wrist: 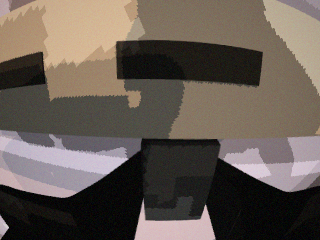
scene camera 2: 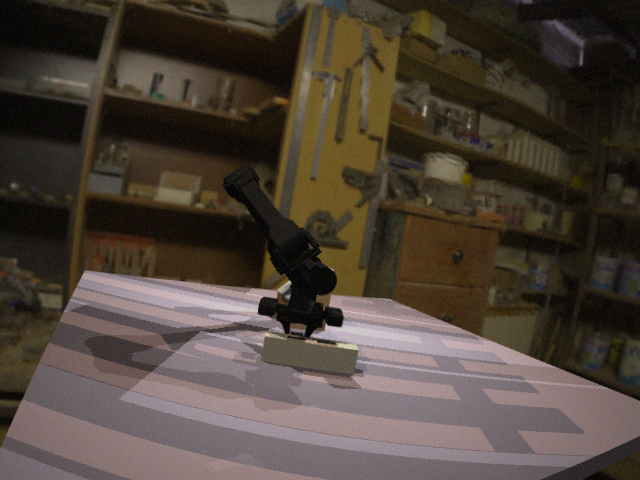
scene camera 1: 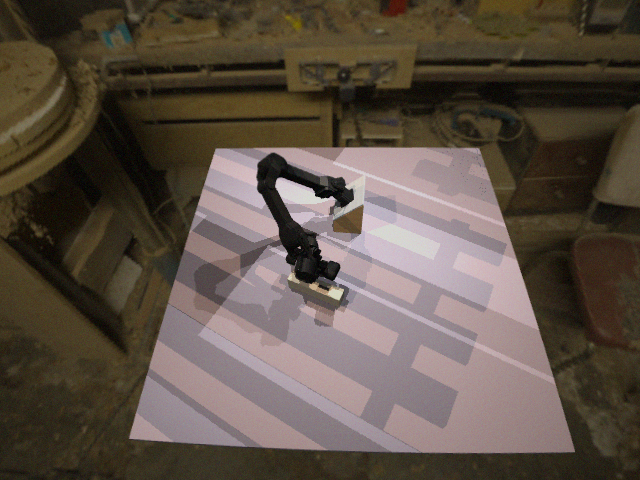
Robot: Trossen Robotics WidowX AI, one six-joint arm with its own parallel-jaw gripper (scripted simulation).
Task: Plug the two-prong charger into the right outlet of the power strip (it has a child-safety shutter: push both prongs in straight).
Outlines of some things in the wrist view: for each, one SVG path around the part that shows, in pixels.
My gripper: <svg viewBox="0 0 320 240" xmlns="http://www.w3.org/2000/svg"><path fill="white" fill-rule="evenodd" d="M217 157L215 176L213 176L208 200L205 203L216 240L320 240L320 185L319 187L316 185L313 188L301 189L301 191L284 192L279 188L264 183L264 181L253 179L253 176L249 176L248 173L240 171L239 168L235 168L233 165L228 164L227 161ZM141 149L131 159L128 159L125 163L123 161L123 164L109 172L103 179L96 181L91 187L88 185L88 188L84 188L79 193L76 192L76 195L53 197L39 195L39 193L21 191L21 189L1 184L0 216L3 217L3 220L8 225L8 231L1 237L1 240L135 240L137 224L139 224L141 208L143 208Z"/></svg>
A dark two-prong charger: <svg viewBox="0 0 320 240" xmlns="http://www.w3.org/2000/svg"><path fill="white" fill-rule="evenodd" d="M141 139L143 140L143 143L141 143L141 165L143 165L145 220L179 221L201 219L204 205L208 200L212 179L215 176L217 157L219 157L220 151L219 140Z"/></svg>
